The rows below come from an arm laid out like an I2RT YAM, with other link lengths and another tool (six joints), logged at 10 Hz.
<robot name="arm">
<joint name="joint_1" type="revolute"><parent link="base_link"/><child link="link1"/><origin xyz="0 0 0.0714" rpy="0 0 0"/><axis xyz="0 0 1"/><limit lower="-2.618" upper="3.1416"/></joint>
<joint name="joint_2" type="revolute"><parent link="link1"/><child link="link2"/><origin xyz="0.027 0.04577 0.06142" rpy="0 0 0"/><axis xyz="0 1 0"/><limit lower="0" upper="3.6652"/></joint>
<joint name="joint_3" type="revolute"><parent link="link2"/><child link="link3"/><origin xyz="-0.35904 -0.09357 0" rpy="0 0 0"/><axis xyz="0 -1 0"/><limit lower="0" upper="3.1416"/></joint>
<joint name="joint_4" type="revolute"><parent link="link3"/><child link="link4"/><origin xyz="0.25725 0.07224 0.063" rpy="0 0 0"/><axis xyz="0 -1 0"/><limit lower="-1.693" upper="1.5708"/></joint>
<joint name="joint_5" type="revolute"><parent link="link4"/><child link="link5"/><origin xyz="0.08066 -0.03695 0.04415" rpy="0 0 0"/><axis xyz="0 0 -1"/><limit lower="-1.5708" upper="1.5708"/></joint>
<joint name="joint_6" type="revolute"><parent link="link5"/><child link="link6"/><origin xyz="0.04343 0 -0.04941" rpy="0 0 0"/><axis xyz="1 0 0"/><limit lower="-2.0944" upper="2.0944"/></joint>
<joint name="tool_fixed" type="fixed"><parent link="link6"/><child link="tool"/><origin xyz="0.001 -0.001 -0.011" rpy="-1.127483 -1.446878 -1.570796"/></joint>
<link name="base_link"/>
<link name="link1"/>
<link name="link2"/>
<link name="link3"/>
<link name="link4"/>
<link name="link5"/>
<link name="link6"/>
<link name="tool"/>
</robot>
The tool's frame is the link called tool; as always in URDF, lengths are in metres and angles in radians.
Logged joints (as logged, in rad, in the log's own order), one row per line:
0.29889 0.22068 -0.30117 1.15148 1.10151 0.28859
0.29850 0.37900 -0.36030 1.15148 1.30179 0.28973
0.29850 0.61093 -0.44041 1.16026 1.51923 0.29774
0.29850 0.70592 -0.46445 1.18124 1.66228 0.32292
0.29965 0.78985 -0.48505 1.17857 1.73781 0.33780
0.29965 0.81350 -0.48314 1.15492 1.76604 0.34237
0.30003 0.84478 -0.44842 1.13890 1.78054 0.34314
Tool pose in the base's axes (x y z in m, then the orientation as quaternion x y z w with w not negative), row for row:
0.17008 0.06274 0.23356 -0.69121 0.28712 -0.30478 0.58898
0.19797 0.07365 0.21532 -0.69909 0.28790 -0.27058 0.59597
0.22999 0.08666 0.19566 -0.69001 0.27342 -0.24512 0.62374
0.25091 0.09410 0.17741 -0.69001 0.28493 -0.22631 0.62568
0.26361 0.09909 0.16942 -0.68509 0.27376 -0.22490 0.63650
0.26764 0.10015 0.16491 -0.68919 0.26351 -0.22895 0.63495
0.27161 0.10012 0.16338 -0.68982 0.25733 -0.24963 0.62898
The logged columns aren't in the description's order. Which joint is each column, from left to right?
Columns, left to right: joint_1, joint_4, joint_5, joint_6, joint_2, joint_3.
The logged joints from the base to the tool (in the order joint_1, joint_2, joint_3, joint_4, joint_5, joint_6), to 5 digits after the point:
0.29889 1.10151 0.28859 0.22068 -0.30117 1.15148
0.29850 1.30179 0.28973 0.37900 -0.36030 1.15148
0.29850 1.51923 0.29774 0.61093 -0.44041 1.16026
0.29850 1.66228 0.32292 0.70592 -0.46445 1.18124
0.29965 1.73781 0.33780 0.78985 -0.48505 1.17857
0.29965 1.76604 0.34237 0.81350 -0.48314 1.15492
0.30003 1.78054 0.34314 0.84478 -0.44842 1.13890

